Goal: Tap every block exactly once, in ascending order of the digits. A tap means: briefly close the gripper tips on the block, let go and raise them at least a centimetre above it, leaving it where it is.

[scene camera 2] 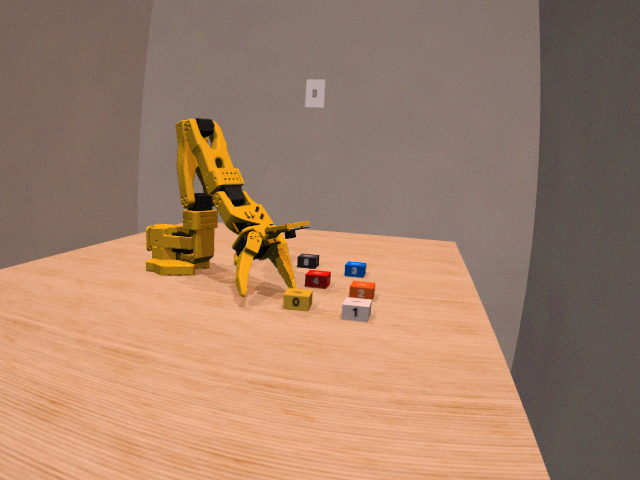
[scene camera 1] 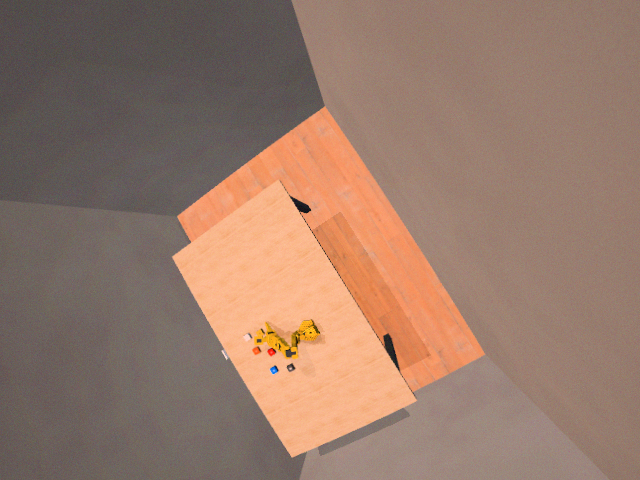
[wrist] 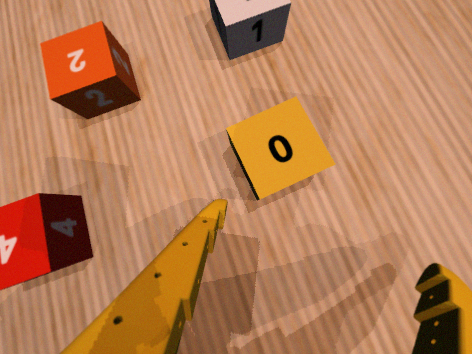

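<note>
The yellow block 0 (scene camera 2: 297,300) (wrist: 281,148) lies on the table, just beyond my fixed jaw's tip in the wrist view. My gripper (scene camera 2: 268,290) (wrist: 327,235) is open and empty, its jaws wide apart, low over the table on the arm-base side of that block. The white block 1 (scene camera 1: 247,336) (scene camera 2: 356,310) (wrist: 256,30), orange block 2 (scene camera 1: 256,350) (scene camera 2: 362,290) (wrist: 77,61), blue block 3 (scene camera 1: 273,369) (scene camera 2: 355,269), red block 4 (scene camera 1: 271,351) (scene camera 2: 317,279) (wrist: 20,240) and black block (scene camera 1: 290,367) (scene camera 2: 308,260), whose digit looks like 8, lie apart.
The wooden table (scene camera 1: 248,268) (scene camera 2: 258,392) carries the arm and blocks. In the wrist view, the red block is left of the jaws, with orange and white farther ahead. The table's long edge runs beyond the white, orange and blue blocks in the first scene view.
</note>
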